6 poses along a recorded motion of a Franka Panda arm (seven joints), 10 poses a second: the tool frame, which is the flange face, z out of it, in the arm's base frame.
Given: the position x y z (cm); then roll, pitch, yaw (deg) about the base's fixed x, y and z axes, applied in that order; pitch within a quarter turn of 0, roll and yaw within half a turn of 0.
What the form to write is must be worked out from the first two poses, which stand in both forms.
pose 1, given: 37.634 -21.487 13.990 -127.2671 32.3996 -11.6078
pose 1, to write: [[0.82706 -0.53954 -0.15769 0.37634], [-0.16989 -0.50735 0.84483 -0.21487], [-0.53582 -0.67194 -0.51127 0.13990], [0 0 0 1]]
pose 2, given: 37.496 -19.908 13.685 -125.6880 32.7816 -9.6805
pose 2, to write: [[0.82877 -0.53159 -0.17479 0.37496], [-0.14137 -0.50112 0.85375 -0.19908], [-0.54144 -0.68285 -0.49046 0.13685], [0 0 0 1]]
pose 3, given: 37.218 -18.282 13.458 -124.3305 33.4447 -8.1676
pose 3, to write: [[0.82595 -0.53063 -0.19035 0.37218], [-0.11855 -0.49359 0.86158 -0.18282], [-0.55113 -0.68906 -0.47058 0.13458], [0 0 0 1]]
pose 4, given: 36.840 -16.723 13.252 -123.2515 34.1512 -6.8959
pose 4, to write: [[0.82157 -0.53190 -0.20518 0.36840], [-0.09936 -0.48798 0.86718 -0.16723], [-0.56138 -0.69206 -0.45376 0.13252], [0 0 0 1]]
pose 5, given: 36.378 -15.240 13.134 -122.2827 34.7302 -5.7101
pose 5, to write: [[0.81777 -0.53240 -0.21866 0.36378], [-0.08177 -0.48353 0.87150 -0.15240], [-0.56971 -0.69481 -0.43894 0.13134], [0 0 0 1]]
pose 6, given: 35.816 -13.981 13.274 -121.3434 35.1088 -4.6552
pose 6, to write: [[0.81536 -0.53180 -0.22886 0.35816], [-0.06639 -0.47858 0.87553 -0.13981], [-0.57513 -0.69868 -0.42553 0.13274], [0 0 0 1]]
